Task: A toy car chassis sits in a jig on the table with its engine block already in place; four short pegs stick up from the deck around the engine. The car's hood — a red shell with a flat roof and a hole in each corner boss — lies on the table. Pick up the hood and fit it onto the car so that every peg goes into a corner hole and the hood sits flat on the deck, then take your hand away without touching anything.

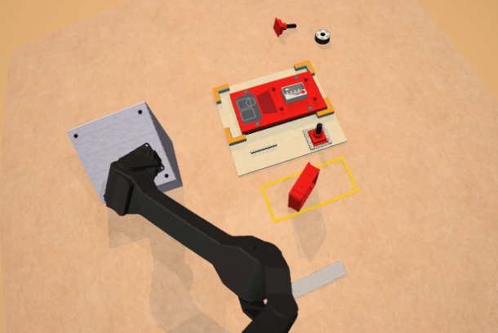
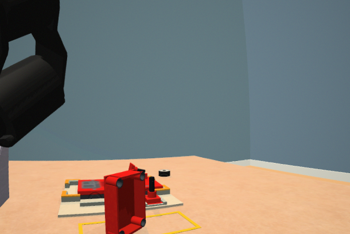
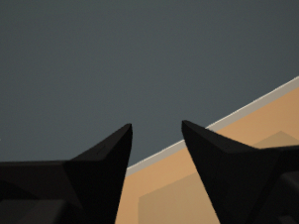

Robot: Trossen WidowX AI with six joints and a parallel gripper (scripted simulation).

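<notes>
The red hood is 470 mm to the left of my gripper tip, 360 mm below it and 250 mm ahead of it. From my gripper tip the other things lie so: beige jig plate (670 mm to the left, 400 mm below, 300 mm ahead); then black wheel (810 mm to the left, 510 mm ahead, 400 mm below); then grey engine block (680 mm to the left, 380 mm below, 350 mm ahead).
</notes>
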